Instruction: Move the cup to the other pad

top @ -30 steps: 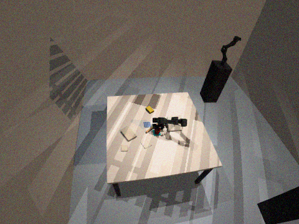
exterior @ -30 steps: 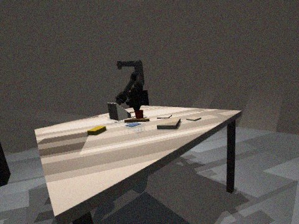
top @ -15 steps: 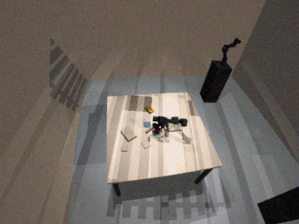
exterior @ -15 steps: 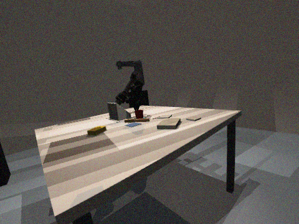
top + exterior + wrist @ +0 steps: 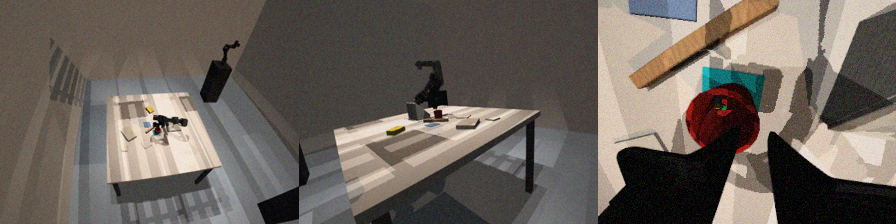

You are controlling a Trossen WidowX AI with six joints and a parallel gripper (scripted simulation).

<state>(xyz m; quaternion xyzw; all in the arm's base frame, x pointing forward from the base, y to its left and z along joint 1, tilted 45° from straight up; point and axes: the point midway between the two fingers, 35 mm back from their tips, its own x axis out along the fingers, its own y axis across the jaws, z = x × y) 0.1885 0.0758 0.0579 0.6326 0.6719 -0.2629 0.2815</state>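
The red cup lies 50 mm below my gripper tip and 30 mm ahead of it. Round my gripper tip: wooden bar: 90 mm ahead, 80 mm below, 60 mm to the right; then blue pad: 140 mm ahead, 130 mm to the right, 90 mm below; then cyan pad: 90 mm below, 30 mm ahead.
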